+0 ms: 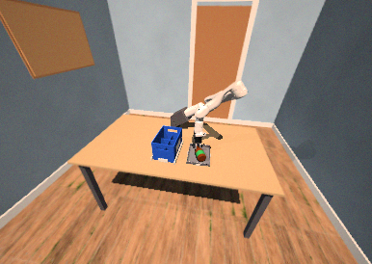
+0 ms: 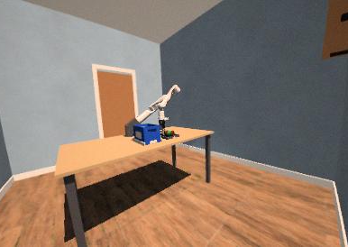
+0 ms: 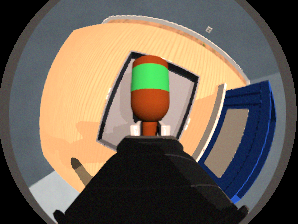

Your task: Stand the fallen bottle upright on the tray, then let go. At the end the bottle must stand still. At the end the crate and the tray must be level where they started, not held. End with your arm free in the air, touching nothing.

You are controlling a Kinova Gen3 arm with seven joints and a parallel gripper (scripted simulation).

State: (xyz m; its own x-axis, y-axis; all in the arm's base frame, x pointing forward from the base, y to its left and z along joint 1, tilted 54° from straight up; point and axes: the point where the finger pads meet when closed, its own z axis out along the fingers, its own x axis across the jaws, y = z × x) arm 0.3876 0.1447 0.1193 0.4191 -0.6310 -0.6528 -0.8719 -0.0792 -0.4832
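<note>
My gripper is now 3 cm short of the tray, 2 cm to the right of it and 3 cm above it. The rest, counted from my hand: blue crate (5 cm ahead, 26 cm to the right, 4 cm above); then bottle (5 cm ahead, 2 cm to the left, 1 cm below).
</note>
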